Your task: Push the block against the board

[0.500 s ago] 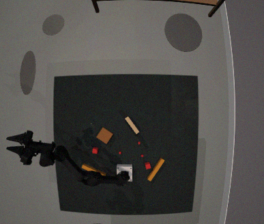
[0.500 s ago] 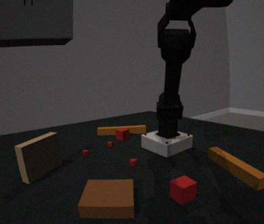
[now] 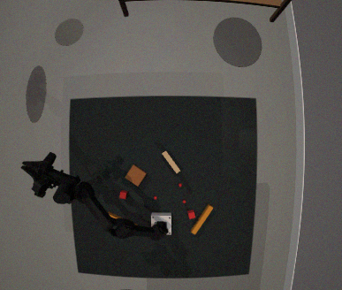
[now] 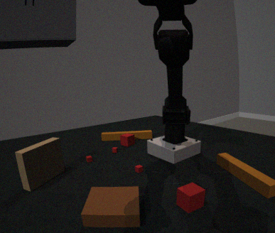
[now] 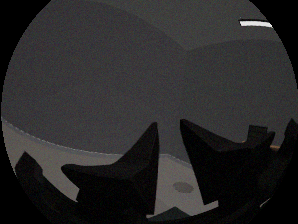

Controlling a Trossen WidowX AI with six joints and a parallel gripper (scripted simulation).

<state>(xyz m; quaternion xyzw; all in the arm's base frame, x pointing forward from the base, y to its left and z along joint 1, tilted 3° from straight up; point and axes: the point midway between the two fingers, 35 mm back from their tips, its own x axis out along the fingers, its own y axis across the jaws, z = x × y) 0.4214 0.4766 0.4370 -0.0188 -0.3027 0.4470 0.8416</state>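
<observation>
The cream block lies 570 mm to the right of my gripper tip, 420 mm below it and 10 mm behind it. Also, from my gripper tip: brown square block 460 mm below, 350 mm to the right, 110 mm behind.
</observation>
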